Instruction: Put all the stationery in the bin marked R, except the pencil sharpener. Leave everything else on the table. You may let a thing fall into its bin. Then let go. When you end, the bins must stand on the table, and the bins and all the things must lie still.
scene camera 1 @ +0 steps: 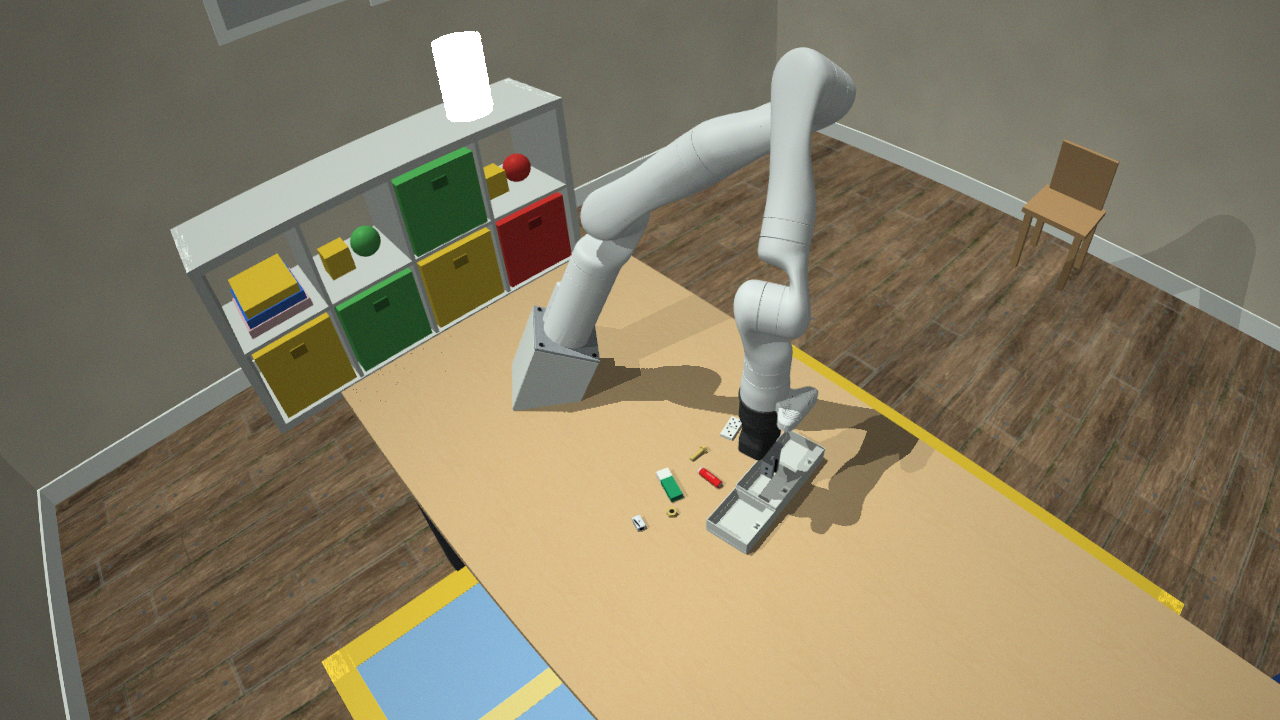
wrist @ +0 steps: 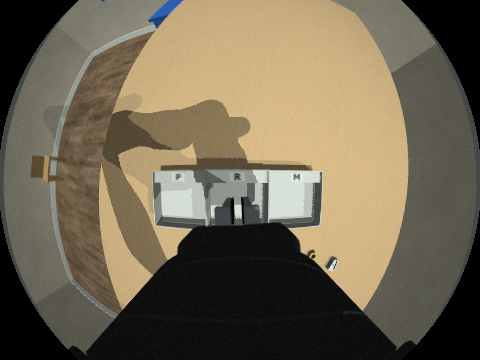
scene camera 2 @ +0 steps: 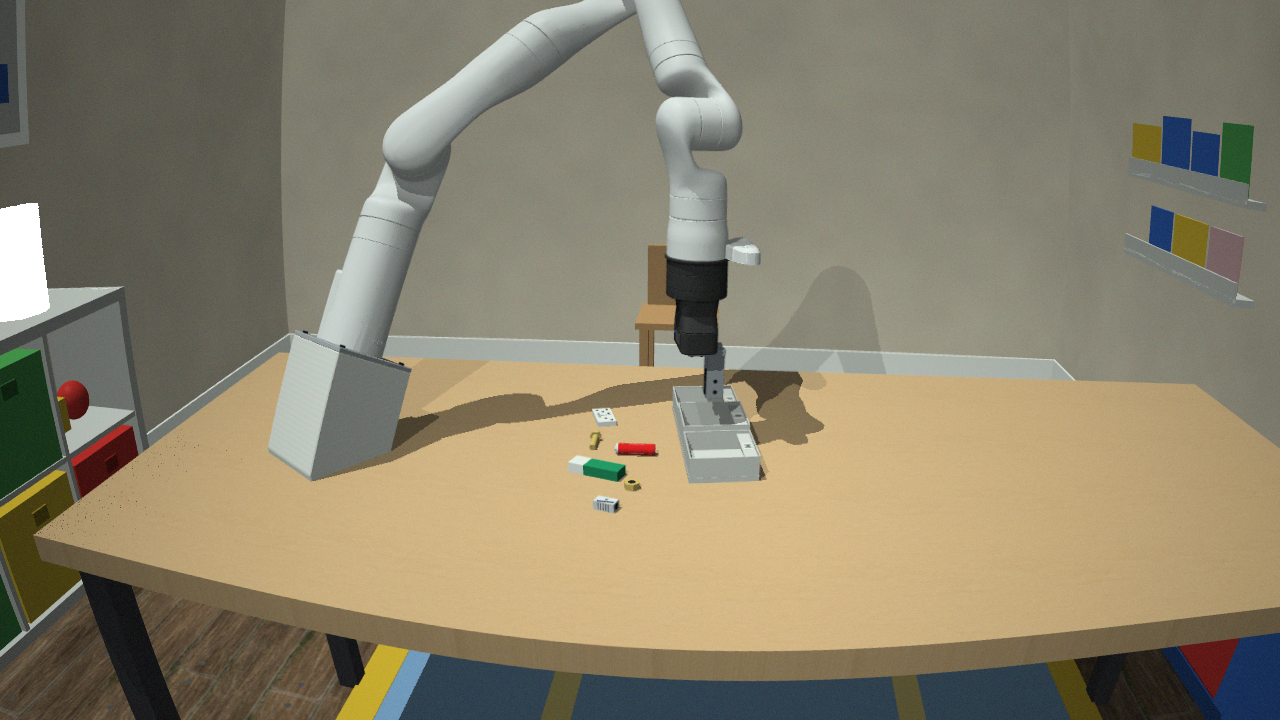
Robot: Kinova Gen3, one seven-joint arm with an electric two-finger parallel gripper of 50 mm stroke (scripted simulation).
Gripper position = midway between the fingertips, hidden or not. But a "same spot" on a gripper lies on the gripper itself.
my gripper: scene camera 1; wrist; scene camera 2 713, 395
same spot on my gripper: (wrist: 224, 215) = (scene camera 1: 778, 445)
